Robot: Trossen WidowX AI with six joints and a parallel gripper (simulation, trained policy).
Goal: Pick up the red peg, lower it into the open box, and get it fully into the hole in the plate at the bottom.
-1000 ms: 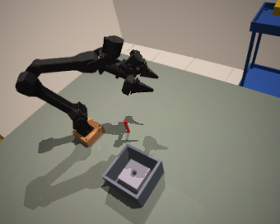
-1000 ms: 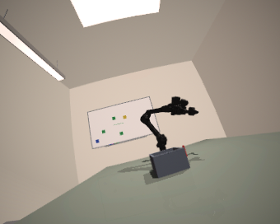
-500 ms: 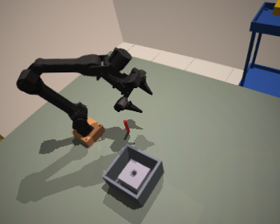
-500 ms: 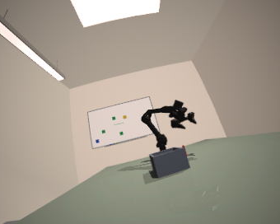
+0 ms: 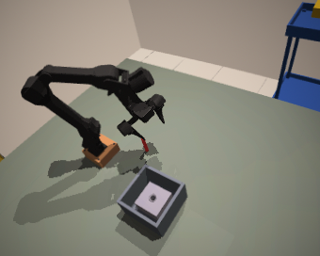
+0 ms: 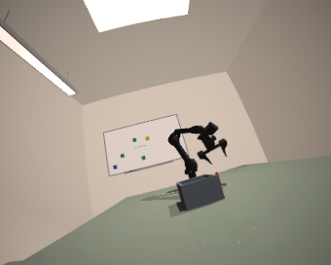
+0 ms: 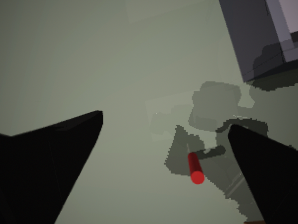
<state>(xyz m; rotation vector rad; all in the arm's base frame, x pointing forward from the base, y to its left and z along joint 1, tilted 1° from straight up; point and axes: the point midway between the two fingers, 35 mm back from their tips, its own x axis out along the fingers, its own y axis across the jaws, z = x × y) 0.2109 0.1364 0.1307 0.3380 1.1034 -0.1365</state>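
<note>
Now: the red peg 6 cm behind my gripper tip, 2 cm to the right of it and 10 cm below it. From my gripper tip the other things lie so: grey box: 12 cm ahead, 18 cm to the right, 12 cm below; then plate: 12 cm ahead, 18 cm to the right, 10 cm below.
</note>
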